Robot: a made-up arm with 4 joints.
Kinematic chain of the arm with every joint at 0, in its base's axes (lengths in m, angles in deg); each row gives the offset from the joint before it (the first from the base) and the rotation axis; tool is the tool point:
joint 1: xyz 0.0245 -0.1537 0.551 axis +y
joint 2: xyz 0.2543 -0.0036 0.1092 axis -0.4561 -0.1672 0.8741
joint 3: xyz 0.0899 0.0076 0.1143 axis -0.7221 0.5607 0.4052
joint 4: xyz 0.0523 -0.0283 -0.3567 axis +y
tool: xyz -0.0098 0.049 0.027
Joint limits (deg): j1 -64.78..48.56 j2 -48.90..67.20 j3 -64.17..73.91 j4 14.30..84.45
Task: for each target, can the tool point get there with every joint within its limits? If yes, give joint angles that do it. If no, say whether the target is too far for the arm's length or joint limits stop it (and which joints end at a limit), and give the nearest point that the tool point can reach.
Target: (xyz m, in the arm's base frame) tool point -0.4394 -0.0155 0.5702
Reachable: no: joint limits stop it (at a limit: joint 1, joint 2, joint 4) | nearest point 0.0315 -0.2634 0.4011 | short by 0.558 m
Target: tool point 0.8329 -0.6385 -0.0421
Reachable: no: too far | nearest point 0.5387 -0.2857 0.1738 | short by 0.508 m
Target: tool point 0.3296 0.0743 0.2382
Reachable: yes | joints 38.50 40.00 -37.53 31.94
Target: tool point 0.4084 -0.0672 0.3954
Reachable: yes | joints 7.40 51.87 -5.71 39.16
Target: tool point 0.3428 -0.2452 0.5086
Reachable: yes | joints -12.31 -9.74 30.51 55.09
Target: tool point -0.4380 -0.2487 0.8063
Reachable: no: joint limits stop it (at a limit: joint 1, joint 3, joint 4) | nearest point 0.0923 -0.4132 0.7819 | short by 0.556 m
